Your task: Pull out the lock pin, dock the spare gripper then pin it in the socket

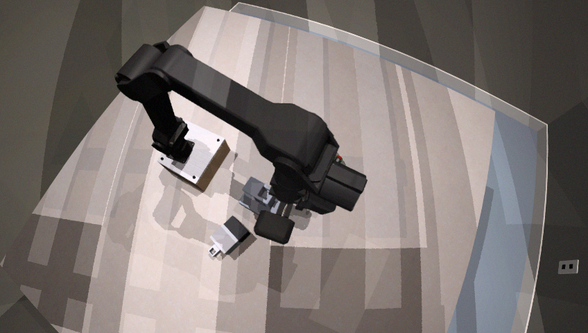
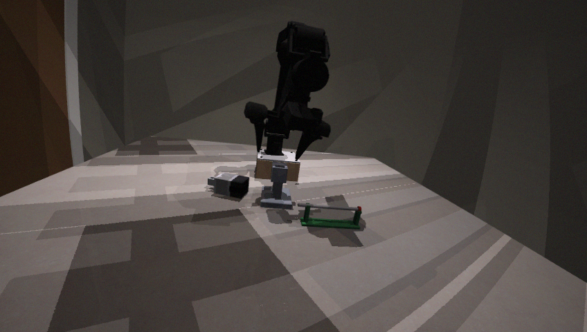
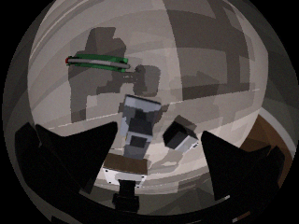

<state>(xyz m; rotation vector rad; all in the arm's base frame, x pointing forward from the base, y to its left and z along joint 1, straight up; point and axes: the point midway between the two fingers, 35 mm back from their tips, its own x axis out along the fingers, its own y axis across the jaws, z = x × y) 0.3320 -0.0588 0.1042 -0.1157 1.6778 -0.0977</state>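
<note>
The spare gripper lies 12 cm below my gripper tip, 12 cm behind it and 11 cm to the right of it. The rest, counted from my gripper tip: green cradle 13 cm to the left, 12 cm below, 7 cm ahead; then grey mount 9 cm below, 7 cm behind, 3 cm to the left.
</note>
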